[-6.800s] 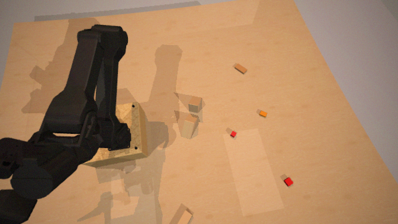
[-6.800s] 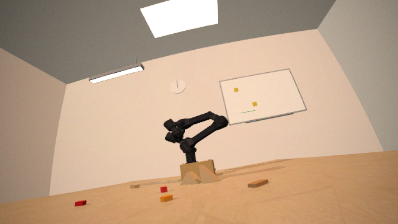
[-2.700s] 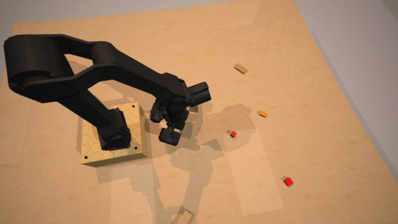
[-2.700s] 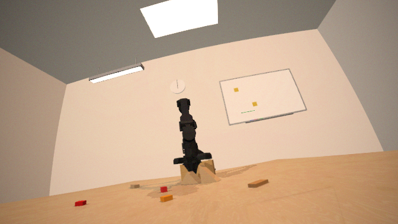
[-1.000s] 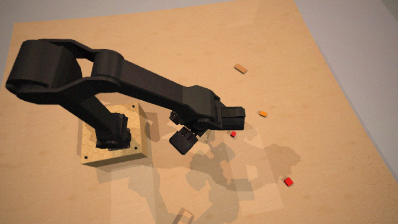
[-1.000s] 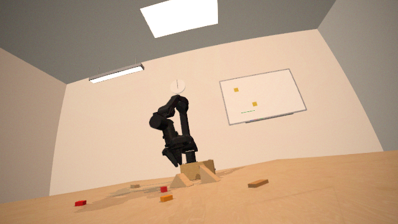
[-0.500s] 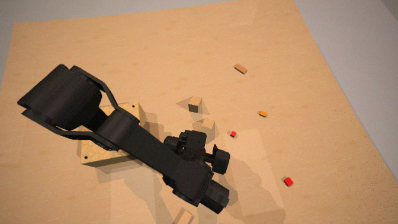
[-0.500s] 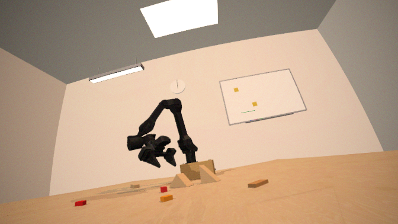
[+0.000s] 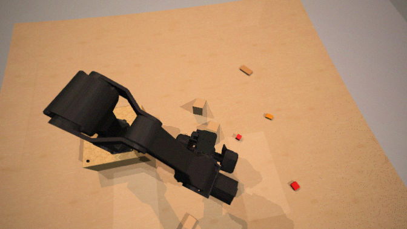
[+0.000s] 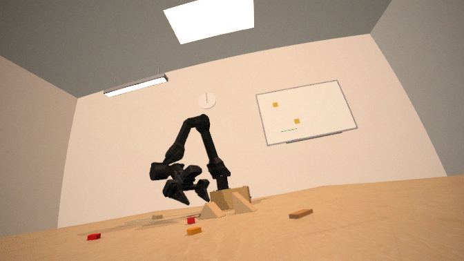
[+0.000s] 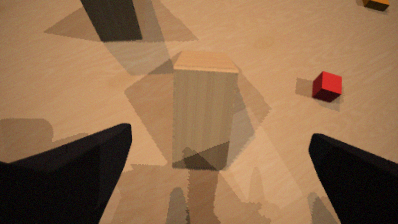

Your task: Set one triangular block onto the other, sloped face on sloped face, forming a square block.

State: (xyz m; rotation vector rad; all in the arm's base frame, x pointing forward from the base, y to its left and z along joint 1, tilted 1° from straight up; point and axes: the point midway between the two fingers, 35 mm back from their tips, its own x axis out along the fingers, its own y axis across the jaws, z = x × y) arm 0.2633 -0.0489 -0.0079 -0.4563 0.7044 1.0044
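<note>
Right now the triangular block is 4 cm to the left of my gripper tip, 3 cm below it and 1 cm ahead of it. From my gripper tip the other things lie so: red cube 11 cm ahead, 4 cm below, 1 cm to the left; then orange block 24 cm ahead, 7 cm to the left, 4 cm below.
</note>
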